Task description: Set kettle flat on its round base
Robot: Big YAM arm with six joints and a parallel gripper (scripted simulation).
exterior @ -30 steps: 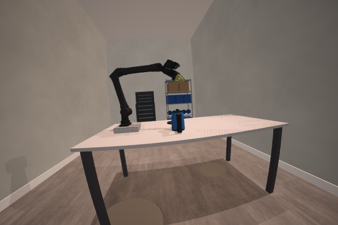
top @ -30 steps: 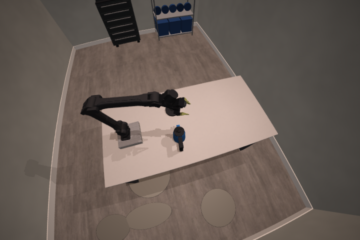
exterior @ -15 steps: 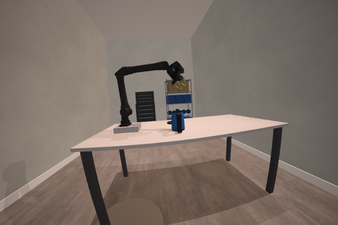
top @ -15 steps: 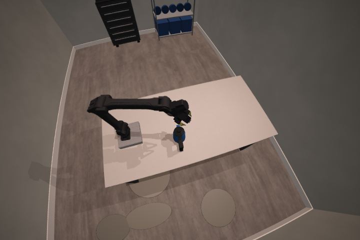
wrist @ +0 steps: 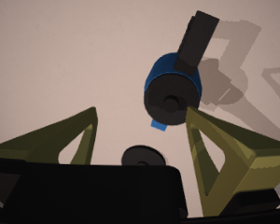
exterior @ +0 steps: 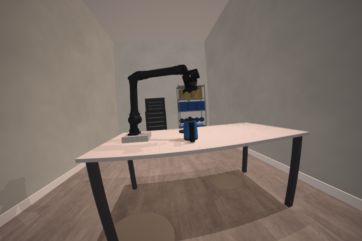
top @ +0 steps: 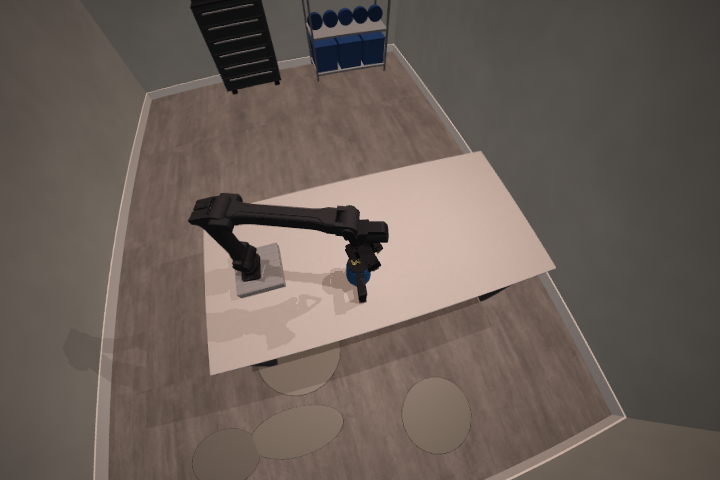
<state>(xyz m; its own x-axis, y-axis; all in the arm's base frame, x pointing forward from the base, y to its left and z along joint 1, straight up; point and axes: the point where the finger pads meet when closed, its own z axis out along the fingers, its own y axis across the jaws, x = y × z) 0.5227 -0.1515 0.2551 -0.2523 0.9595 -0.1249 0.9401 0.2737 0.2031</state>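
The blue kettle is 220 mm below my hand, 30 mm behind it and 10 mm to the left of it. Also, from my hand: round black base (350 mm to the left, 290 mm below, 40 mm behind).
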